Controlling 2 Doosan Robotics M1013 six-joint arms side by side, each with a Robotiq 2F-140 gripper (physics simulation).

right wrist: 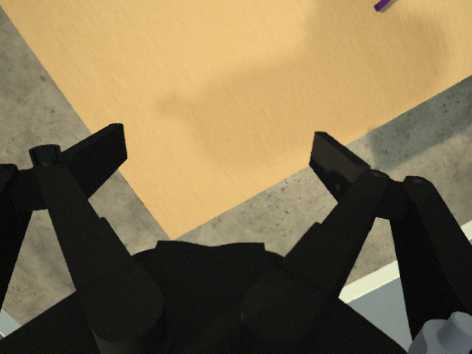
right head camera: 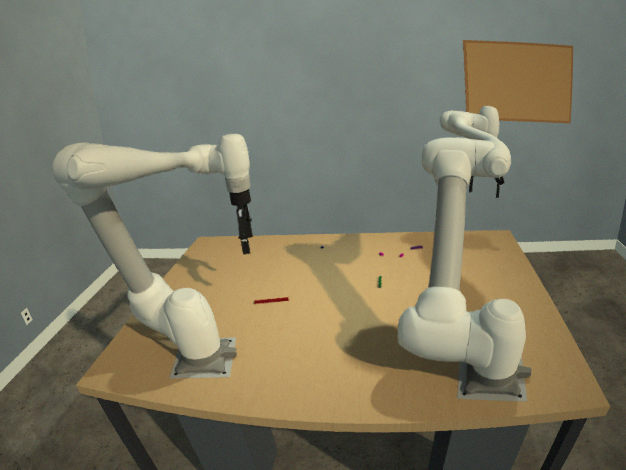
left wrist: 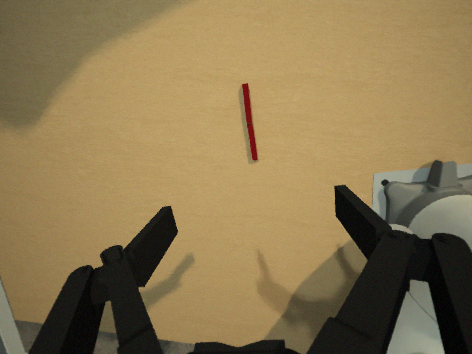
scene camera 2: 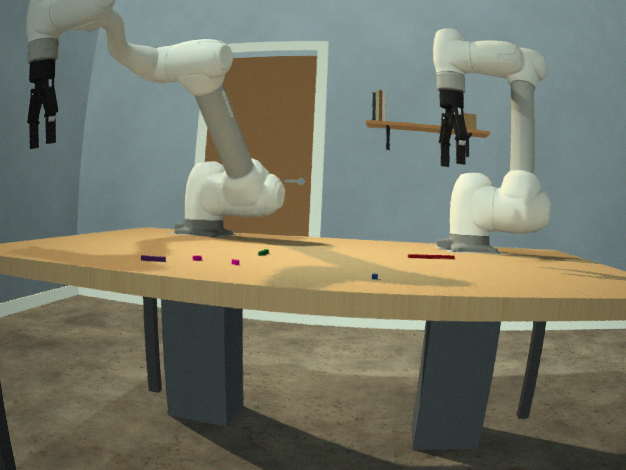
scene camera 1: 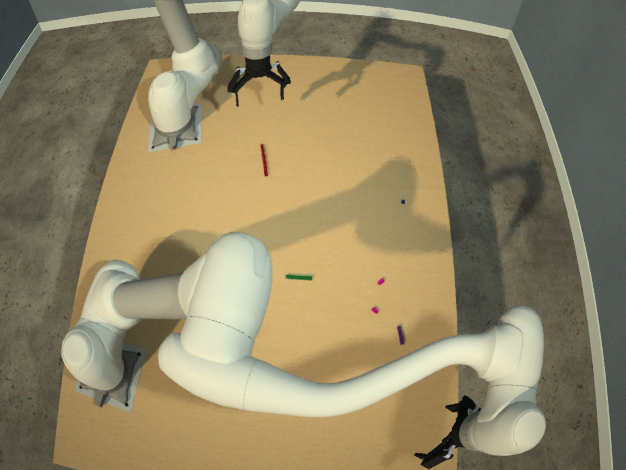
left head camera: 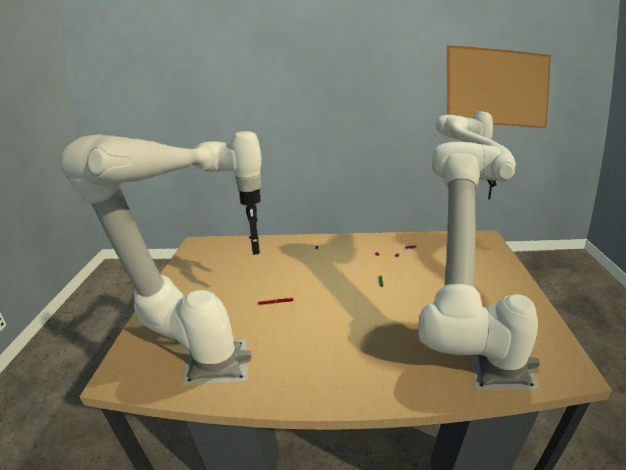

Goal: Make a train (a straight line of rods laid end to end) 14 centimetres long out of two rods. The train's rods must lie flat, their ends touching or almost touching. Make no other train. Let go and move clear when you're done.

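Places are measured from the left arm's base along level axes (x ahead, y left, z up), in centimetres.
Pixels of known places: left gripper, fingertip midpoint: [right head camera: 248, 245] [left wrist: 250, 210] [scene camera 2: 452, 165] [scene camera 1: 259, 100] [left head camera: 255, 245]; right gripper, fingertip midpoint: [right wrist: 220, 144] [right head camera: 483, 194] [scene camera 2: 42, 145] [scene camera 1: 434, 432] [left head camera: 476, 196]; left arm's base at its link origin: [right head camera: 203, 357] [left wrist: 428, 218] [scene camera 2: 468, 250] [scene camera 1: 175, 126] [left head camera: 215, 361]; right arm's base at its link origin: [right head camera: 491, 375] [scene camera 2: 203, 234] [scene camera 1: 109, 371] [left head camera: 503, 366].
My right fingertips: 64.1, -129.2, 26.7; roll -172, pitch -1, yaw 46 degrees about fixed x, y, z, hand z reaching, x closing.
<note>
For each thing: its middle in the pictures, then the offset to it from my right fingertips, as dx, dy, dz. "spot": a spot on its surface instead. Level surfaces: height alone.
- upper rod at the middle of its body: [left wrist: 247, 103] [scene camera 2: 420, 256] -29.8, +101.5, -26.2
- lower rod at the middle of its body: [left wrist: 252, 142] [scene camera 2: 443, 257] -29.9, +108.8, -26.2
- red line at a spot on its surface: [scene camera 2: 431, 256] [scene camera 1: 265, 159] spot: -29.3, +104.8, -26.0
- green rod at the middle of its body: [scene camera 1: 299, 277] [left head camera: 381, 280] -24.3, +58.8, -26.2
- purple rod at the middle of its body: [scene camera 2: 153, 258] [scene camera 1: 400, 335] +3.3, +34.6, -26.2
- small blue cube at the middle of its body: [scene camera 2: 374, 276] [scene camera 1: 403, 201] +15.3, +81.1, -26.2
- table at its surface level: dz -26.7
Two red rods lie flat end to end in a nearly straight line; the upper rod [left wrist: 247, 103] and the lower rod [left wrist: 253, 142] meet at a thin dark seam in the left wrist view. Together they show as one red line [left head camera: 275, 301] [right head camera: 271, 300] [scene camera 1: 264, 160] [scene camera 2: 431, 256] on the table. My left gripper [left wrist: 250, 210] [scene camera 1: 259, 101] [scene camera 2: 453, 164] is wide open and empty, high above the table and away from the red rods. My right gripper [right wrist: 220, 144] [scene camera 2: 42, 145] is wide open and empty, high over the table's corner, far from the red rods.
A green rod [left head camera: 381, 280] [scene camera 1: 298, 277], two small magenta rods [scene camera 1: 381, 281] [scene camera 1: 375, 310], a purple rod [scene camera 1: 400, 334] [scene camera 2: 153, 258] and a small blue cube [scene camera 1: 403, 201] [scene camera 2: 374, 276] lie apart on the table [scene camera 1: 323, 126]. The right arm reaches over part of the table in scene camera 1.
</note>
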